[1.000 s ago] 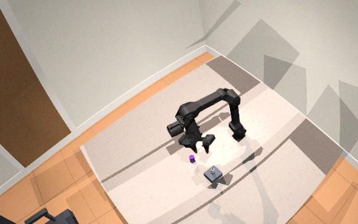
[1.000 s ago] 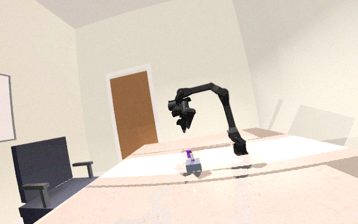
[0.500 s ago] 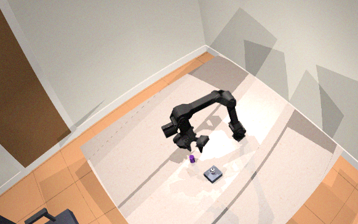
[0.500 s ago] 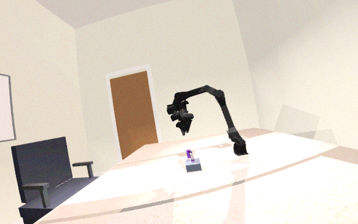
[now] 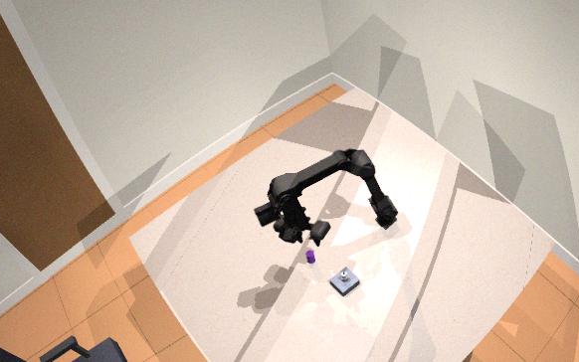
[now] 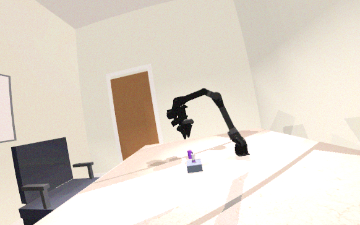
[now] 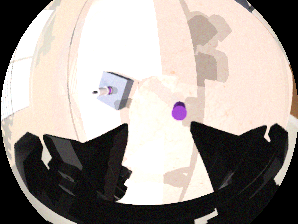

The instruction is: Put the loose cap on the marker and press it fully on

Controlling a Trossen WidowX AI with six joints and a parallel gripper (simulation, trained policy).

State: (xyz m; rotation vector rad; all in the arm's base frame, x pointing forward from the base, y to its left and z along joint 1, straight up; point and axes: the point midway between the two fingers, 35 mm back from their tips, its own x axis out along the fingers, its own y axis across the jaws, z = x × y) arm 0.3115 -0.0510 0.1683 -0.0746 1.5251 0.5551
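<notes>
Now: the purple cap 2 cm to the right of my gripper tip and 11 cm below it. From my gripper tip the other things lie so: grey holder block (2 cm behind, 14 cm to the left, 12 cm below).
</notes>
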